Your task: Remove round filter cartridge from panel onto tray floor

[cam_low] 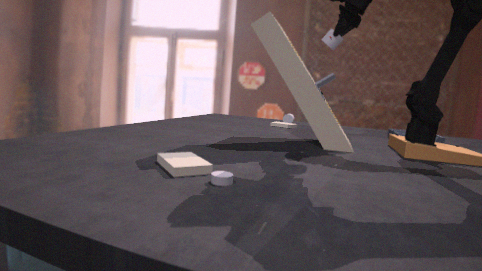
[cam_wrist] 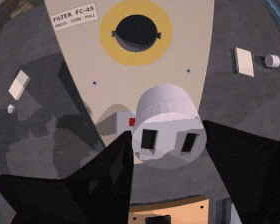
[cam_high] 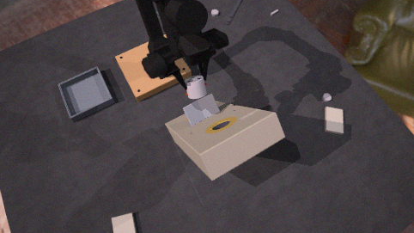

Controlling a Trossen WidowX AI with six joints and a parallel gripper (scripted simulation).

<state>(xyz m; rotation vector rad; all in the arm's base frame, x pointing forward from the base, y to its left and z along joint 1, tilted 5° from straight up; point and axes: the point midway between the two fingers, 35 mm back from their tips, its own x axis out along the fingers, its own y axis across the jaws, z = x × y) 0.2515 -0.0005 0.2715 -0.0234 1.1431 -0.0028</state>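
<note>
My gripper tip is 12 cm above the beige service panel, 7 cm short of it and 1 cm to the right of it. The rest, counted from my gripper tip: white filter cartridge (right at my gripper tip).
</note>
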